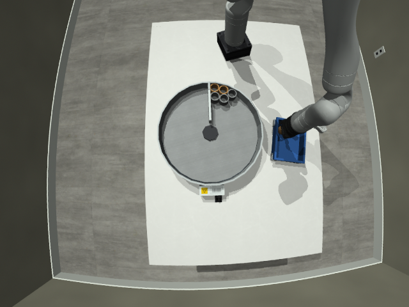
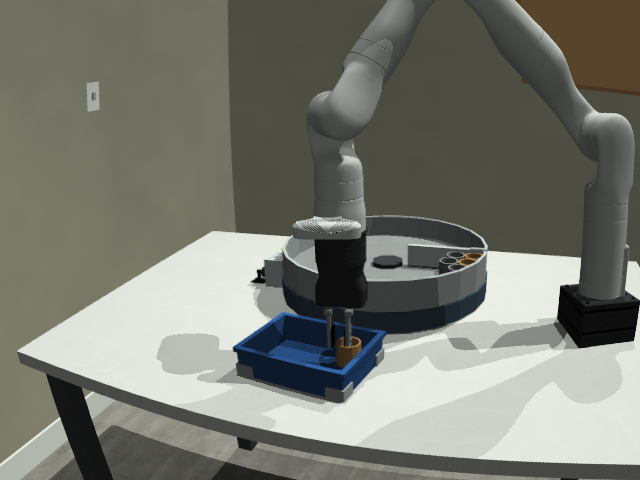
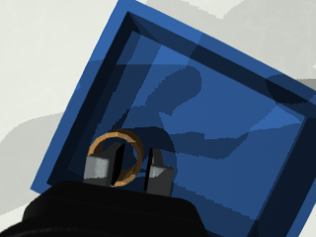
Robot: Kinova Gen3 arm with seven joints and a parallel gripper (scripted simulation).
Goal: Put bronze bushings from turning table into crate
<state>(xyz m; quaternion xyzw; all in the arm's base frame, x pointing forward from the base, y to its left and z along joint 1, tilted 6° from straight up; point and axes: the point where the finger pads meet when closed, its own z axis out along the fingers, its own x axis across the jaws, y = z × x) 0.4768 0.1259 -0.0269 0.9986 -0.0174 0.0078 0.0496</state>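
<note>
The blue crate is 4 cm ahead of my hand, 1 cm to the left of it and 3 cm below it. The rest, counted from my hand: round turning table 5 cm behind, 33 cm to the right.
</note>
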